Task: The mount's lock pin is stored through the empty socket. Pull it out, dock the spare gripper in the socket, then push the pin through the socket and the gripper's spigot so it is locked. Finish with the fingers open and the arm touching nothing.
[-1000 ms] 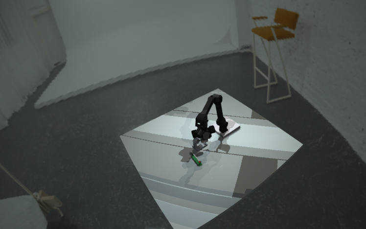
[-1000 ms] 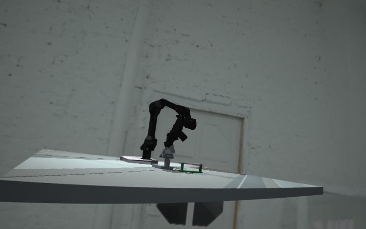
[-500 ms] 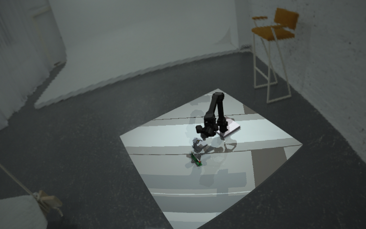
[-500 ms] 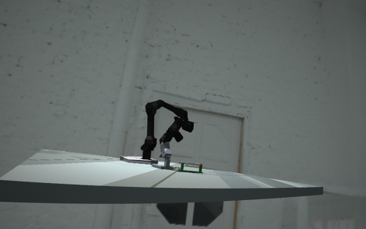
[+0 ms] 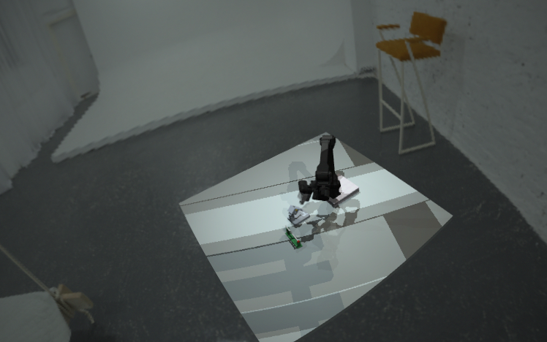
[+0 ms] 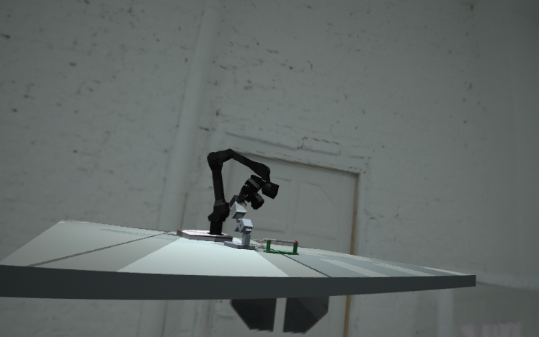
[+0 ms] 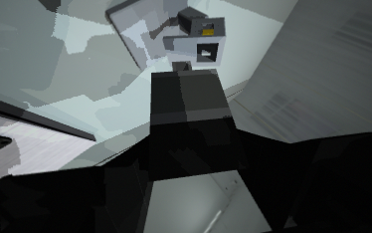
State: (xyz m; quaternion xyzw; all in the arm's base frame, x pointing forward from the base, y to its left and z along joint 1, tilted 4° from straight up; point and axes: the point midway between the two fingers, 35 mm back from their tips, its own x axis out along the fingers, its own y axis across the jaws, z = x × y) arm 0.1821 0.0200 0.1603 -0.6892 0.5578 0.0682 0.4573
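Right now my gripper tip is 180 mm short of the green cradle, 140 mm to the right of it and 140 mm above it. From my gripper tip the other things lie so: spare gripper: 10 mm to the left, 10 mm below, 10 mm ahead; then grey mount stand: 110 mm below, 80 mm ahead, 10 mm to the left.
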